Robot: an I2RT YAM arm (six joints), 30 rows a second.
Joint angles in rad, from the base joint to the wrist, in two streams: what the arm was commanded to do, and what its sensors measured. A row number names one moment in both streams.
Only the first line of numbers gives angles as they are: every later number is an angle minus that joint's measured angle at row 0.
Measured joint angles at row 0: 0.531, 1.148, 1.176, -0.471, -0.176, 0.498
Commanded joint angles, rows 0 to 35: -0.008, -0.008, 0.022, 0.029, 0.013, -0.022; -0.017, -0.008, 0.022, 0.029, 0.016, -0.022; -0.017, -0.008, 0.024, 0.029, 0.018, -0.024; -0.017, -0.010, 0.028, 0.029, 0.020, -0.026; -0.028, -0.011, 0.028, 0.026, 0.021, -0.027; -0.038, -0.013, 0.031, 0.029, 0.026, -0.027; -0.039, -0.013, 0.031, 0.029, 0.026, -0.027; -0.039, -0.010, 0.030, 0.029, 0.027, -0.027; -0.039, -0.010, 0.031, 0.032, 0.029, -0.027; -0.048, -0.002, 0.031, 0.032, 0.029, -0.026; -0.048, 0.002, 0.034, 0.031, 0.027, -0.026; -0.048, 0.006, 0.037, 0.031, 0.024, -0.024; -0.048, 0.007, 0.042, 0.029, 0.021, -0.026; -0.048, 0.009, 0.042, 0.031, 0.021, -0.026; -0.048, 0.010, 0.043, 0.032, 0.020, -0.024; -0.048, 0.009, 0.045, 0.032, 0.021, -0.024; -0.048, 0.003, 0.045, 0.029, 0.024, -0.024; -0.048, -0.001, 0.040, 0.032, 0.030, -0.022; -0.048, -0.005, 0.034, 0.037, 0.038, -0.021; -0.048, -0.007, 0.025, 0.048, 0.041, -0.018; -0.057, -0.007, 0.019, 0.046, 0.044, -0.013; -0.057, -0.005, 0.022, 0.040, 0.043, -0.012; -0.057, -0.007, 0.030, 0.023, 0.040, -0.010; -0.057, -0.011, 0.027, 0.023, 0.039, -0.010; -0.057, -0.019, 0.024, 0.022, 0.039, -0.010; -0.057, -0.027, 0.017, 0.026, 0.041, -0.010; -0.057, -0.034, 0.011, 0.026, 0.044, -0.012; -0.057, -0.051, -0.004, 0.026, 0.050, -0.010; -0.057, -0.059, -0.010, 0.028, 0.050, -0.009; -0.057, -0.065, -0.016, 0.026, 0.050, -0.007; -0.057, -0.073, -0.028, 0.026, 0.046, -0.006; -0.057, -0.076, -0.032, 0.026, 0.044, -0.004; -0.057, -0.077, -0.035, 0.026, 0.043, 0.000; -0.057, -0.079, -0.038, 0.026, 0.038, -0.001; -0.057, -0.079, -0.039, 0.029, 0.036, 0.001; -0.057, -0.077, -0.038, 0.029, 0.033, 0.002
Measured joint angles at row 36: -0.052, -0.065, -0.032, 0.001, 0.034, -0.003
